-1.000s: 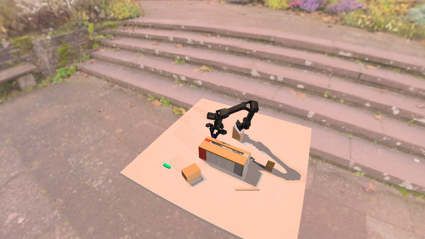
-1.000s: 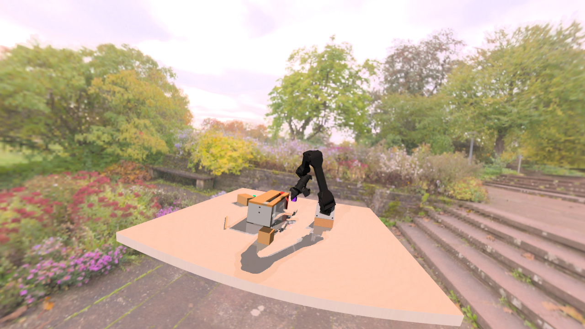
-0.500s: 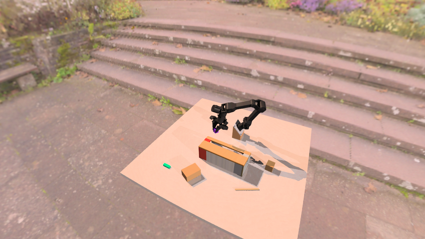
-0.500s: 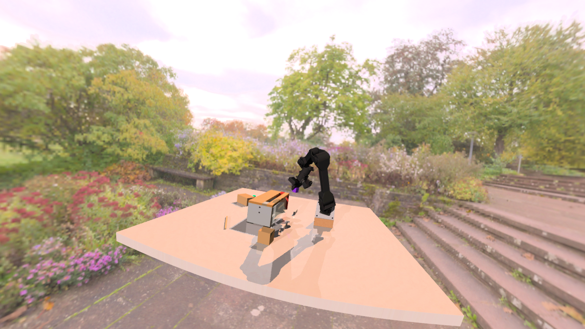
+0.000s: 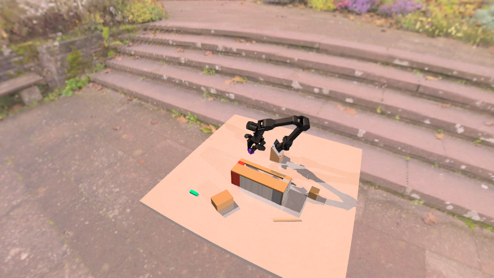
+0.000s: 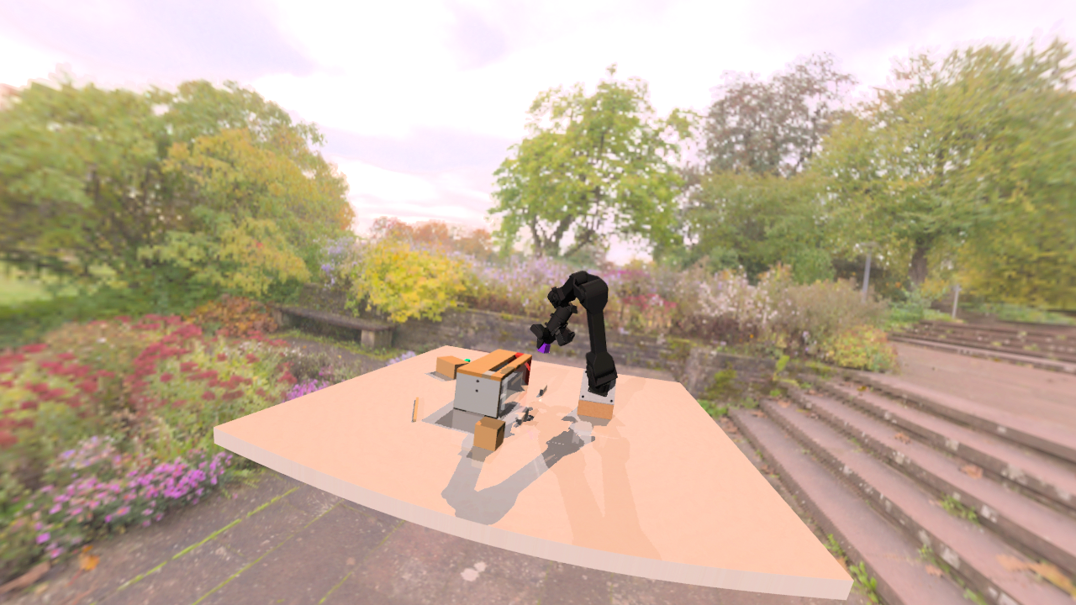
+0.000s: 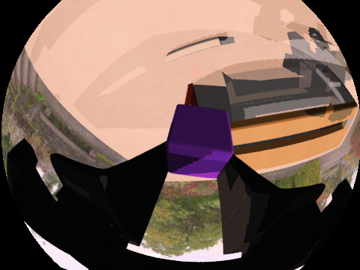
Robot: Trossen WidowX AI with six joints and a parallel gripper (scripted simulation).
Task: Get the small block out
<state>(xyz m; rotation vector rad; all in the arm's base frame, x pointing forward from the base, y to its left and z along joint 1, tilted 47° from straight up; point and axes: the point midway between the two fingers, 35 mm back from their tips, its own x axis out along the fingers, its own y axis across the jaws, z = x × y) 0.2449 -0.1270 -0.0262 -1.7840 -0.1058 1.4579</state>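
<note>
My gripper tip is 1 cm to the right of the purple block and 1 cm past it. Round my gripper tip: box (15 cm to the left, 11 cm below, 6 cm ahead); then thin wooden stick (43 cm to the left, 25 cm ahead, 17 cm below); then green piece (40 cm ahead, 19 cm to the right, 17 cm below).
</note>
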